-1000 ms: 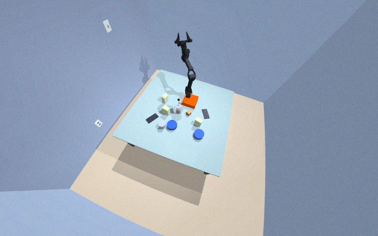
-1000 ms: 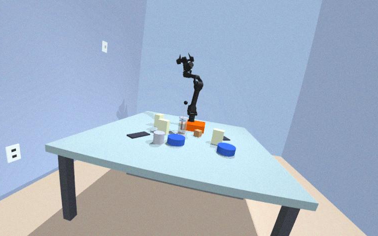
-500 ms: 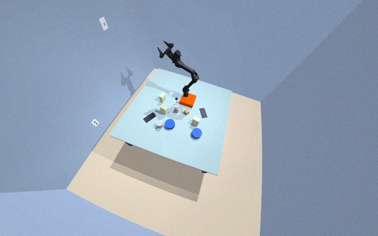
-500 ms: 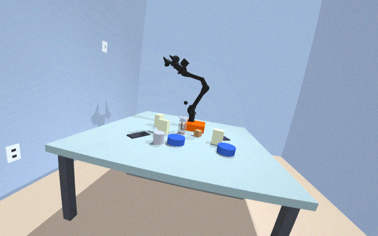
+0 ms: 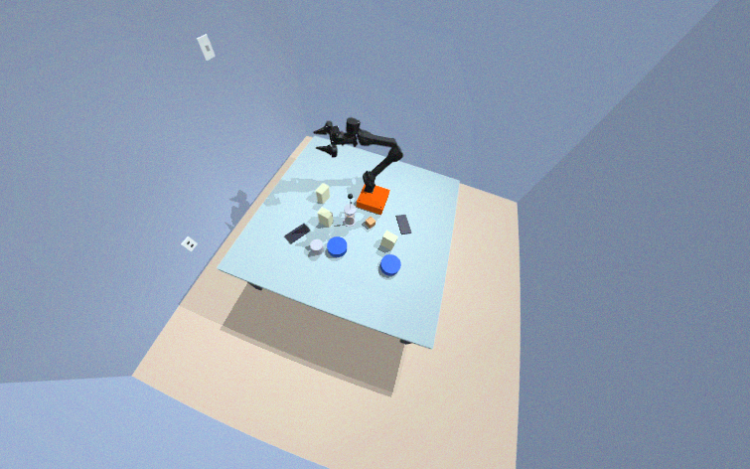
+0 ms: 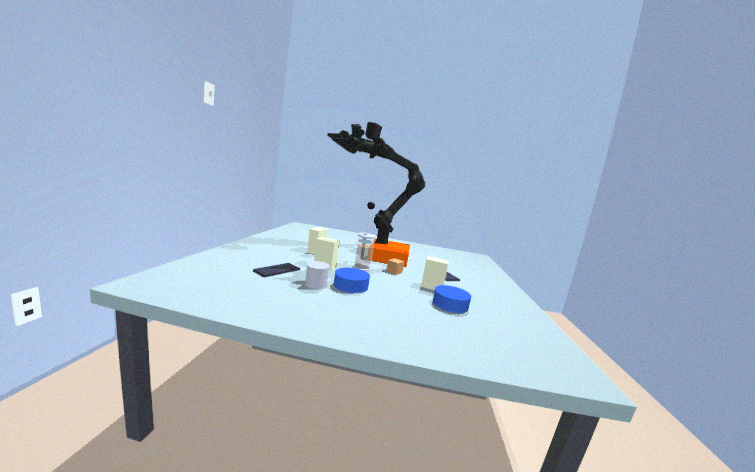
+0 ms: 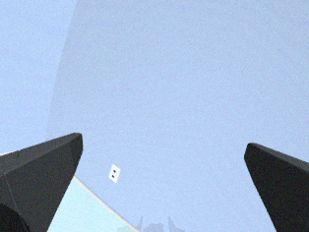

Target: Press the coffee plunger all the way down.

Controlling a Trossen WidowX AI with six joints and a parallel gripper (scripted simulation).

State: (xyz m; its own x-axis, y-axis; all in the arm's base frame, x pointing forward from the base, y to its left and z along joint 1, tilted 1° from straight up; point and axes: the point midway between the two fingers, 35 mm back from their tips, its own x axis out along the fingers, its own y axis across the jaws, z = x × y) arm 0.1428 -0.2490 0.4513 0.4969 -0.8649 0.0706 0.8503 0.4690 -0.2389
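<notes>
Now: the coffee press 380 mm below my gripper tip, 220 mm to the left of it and 70 mm ahead of it. Also, from my gripper tip: grey cylinder 480 mm below, 350 mm ahead, 100 mm to the left; orange cube 490 mm below, 360 mm to the left, 70 mm ahead.
</notes>
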